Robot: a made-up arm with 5 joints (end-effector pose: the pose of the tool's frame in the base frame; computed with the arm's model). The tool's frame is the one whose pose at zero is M.
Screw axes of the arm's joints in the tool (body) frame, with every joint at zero. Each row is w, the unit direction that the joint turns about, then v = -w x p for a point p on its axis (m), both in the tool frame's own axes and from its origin. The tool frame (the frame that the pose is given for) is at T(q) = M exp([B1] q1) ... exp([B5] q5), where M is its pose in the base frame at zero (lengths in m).
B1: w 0 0 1 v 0.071 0.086 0
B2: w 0 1 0 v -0.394 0 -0.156
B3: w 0 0 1 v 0.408 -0.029 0
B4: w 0 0 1 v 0.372 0.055 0
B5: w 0 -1 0 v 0.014 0 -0.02
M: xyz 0.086 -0.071 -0.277 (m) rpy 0 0 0 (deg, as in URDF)
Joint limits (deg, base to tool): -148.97..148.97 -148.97..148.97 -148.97..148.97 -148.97..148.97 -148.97..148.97
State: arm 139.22 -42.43 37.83 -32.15 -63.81
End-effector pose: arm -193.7 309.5 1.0 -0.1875 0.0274 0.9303 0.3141
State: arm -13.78 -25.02 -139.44 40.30 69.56
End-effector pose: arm 56.4 395.9 -314.2 -0.3436 -0.4385 -0.7521 0.3522
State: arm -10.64 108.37 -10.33 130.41 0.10
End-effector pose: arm -455.5 645.9 -129.2 0.7375 0.3378 0.4771 0.3383
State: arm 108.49 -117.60 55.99 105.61 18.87
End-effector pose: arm -644.0 -26.9 504.0 0.3172 0.6947 -0.4237 0.4871
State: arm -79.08 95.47 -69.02 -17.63 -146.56
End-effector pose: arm 215.4 451.3 395.1 -0.6251 -0.2924 0.2388 0.6832
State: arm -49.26 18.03 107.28 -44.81 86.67
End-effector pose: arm 386.3 -182.7 -454.4 0.1723 -0.6093 -0.0064 0.7739
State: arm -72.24 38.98 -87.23 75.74 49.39
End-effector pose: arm -27.0 216.0 -286.6 -0.1096 -0.0318 -0.6421 0.7581
